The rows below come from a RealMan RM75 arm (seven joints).
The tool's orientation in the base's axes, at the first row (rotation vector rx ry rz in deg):
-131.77 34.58 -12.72
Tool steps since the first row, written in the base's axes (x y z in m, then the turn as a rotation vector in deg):
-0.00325 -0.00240 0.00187 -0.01 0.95 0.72
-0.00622 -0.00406 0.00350 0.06 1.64 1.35
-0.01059 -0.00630 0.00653 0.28 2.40 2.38
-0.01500 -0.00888 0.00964 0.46 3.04 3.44
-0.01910 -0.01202 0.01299 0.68 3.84 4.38
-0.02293 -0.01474 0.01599 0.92 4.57 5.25
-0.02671 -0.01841 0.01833 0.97 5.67 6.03
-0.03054 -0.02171 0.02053 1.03 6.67 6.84
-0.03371 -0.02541 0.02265 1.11 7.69 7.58
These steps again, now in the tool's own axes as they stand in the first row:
-0.00171 0.00134 -0.00388 -0.48 -1.09 0.07
-0.00354 0.00229 -0.00705 -0.77 -1.98 0.07
-0.00633 0.00311 -0.01203 -0.96 -3.25 -0.12
-0.00899 0.00411 -0.01729 -1.13 -4.45 -0.43
-0.01112 0.00517 -0.02297 -1.35 -5.68 -0.53
-0.01320 0.00613 -0.02805 -1.50 -6.83 -0.62
-0.01477 0.00811 -0.03323 -2.01 -8.07 -0.48
-0.01656 0.00998 -0.03810 -2.45 -9.28 -0.42
-0.01758 0.01192 -0.04294 -2.89 -10.46 -0.30

